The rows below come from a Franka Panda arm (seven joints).
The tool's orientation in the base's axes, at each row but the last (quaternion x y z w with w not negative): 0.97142, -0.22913, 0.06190, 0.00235; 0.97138, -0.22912, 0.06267, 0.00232; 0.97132, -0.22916, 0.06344, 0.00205; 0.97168, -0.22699, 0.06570, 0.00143; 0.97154, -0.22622, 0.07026, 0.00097; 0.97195, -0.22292, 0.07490, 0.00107; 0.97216, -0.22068, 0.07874, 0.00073; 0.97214, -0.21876, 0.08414, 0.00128; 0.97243, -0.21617, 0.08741, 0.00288; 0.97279, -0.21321, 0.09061, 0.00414
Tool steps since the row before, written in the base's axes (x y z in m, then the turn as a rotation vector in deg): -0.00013, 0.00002, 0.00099, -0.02, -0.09, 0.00; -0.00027, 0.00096, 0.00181, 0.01, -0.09, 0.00; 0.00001, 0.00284, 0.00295, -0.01, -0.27, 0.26; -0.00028, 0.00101, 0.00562, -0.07, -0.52, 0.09; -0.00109, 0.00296, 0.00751, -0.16, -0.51, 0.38; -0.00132, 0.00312, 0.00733, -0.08, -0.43, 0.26; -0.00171, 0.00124, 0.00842, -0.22, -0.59, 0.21; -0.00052, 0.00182, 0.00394, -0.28, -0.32, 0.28; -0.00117, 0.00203, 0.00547, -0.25, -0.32, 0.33; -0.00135, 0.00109, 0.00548, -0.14, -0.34, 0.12
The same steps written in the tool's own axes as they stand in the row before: 0.00000, 0.00002, -0.00100, 0.02, 0.09, 0.00; -0.00044, -0.00078, -0.00186, 0.05, 0.08, 0.00; -0.00089, -0.00262, -0.00302, 0.14, 0.24, -0.25; 0.00003, -0.00093, -0.00564, 0.18, 0.49, -0.08; -0.00124, -0.00240, -0.00768, 0.13, 0.52, -0.38; -0.00145, -0.00247, -0.00755, 0.15, 0.41, -0.25; -0.00076, -0.00067, -0.00862, 0.09, 0.62, -0.22; -0.00059, -0.00156, -0.00404, -0.07, 0.40, -0.31; -0.00096, -0.00152, -0.00567, -0.03, 0.38, -0.35; -0.00068, -0.00060, -0.00568, 0.04, 0.36, -0.13
